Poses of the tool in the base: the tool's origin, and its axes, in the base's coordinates. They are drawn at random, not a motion.
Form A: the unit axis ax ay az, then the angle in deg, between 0 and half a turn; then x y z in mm.
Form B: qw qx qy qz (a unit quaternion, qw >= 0); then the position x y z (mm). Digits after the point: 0 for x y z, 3 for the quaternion.
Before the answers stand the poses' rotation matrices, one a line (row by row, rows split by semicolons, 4 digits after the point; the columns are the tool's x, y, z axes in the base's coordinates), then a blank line. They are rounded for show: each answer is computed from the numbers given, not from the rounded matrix.
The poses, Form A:
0.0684, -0.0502, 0.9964, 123.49, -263, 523, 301
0.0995, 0.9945, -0.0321, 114.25, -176, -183, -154
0.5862, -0.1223, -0.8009, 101.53, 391, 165, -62
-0.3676, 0.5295, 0.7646, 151.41, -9, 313, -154
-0.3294, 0.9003, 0.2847, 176.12, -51, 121, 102
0.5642, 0.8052, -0.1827, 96.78, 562, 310, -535
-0.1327, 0.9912, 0.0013, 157.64, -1, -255, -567
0.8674, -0.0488, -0.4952, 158.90, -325, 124, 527
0.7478, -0.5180, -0.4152, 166.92, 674, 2, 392
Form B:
-0.5445 -0.8363 0.0639; 0.8256 -0.5479 -0.1347; 0.1476 -0.0206 0.9888
-0.3968 0.1689 0.9023; 0.1103 0.9846 -0.1358; -0.9113 0.0457 -0.4093
0.2124 0.6987 -0.6831; -0.8707 -0.1819 -0.4568; -0.4435 0.6919 0.5697
-0.6243 -0.7314 -0.2744; 0.0004 -0.3516 0.9362; -0.7812 0.5844 0.2198
-0.7810 -0.6116 -0.1264; -0.5731 0.6214 0.5343; -0.2482 0.4897 -0.8358
0.2378 0.6893 0.6843; 0.3265 0.6068 -0.7247; -0.9148 0.3958 -0.0807
-0.8909 -0.2536 0.3767; -0.2527 0.9661 0.0530; -0.3774 -0.0480 -0.9248
0.5214 0.0965 -0.8479; -0.2601 -0.9284 -0.2656; -0.8127 0.3590 -0.4589
0.1299 -0.6708 -0.7302; -0.8587 -0.4443 0.2554; -0.4957 0.5938 -0.6337

0.473, 0.060, -0.044, 0.878, -263, 523, 301
0.543, 0.084, 0.835, -0.027, -176, -183, -154
0.633, 0.454, -0.095, -0.620, 391, 165, -62
0.247, -0.356, 0.513, 0.741, -9, 313, -154
0.034, -0.329, 0.900, 0.285, -51, 121, 102
0.664, 0.422, 0.602, -0.137, 562, 310, -535
0.194, -0.130, 0.972, 0.001, -1, -255, -567
0.183, 0.853, -0.048, -0.487, -325, 124, 527
0.114, 0.743, -0.515, -0.413, 674, 2, 392

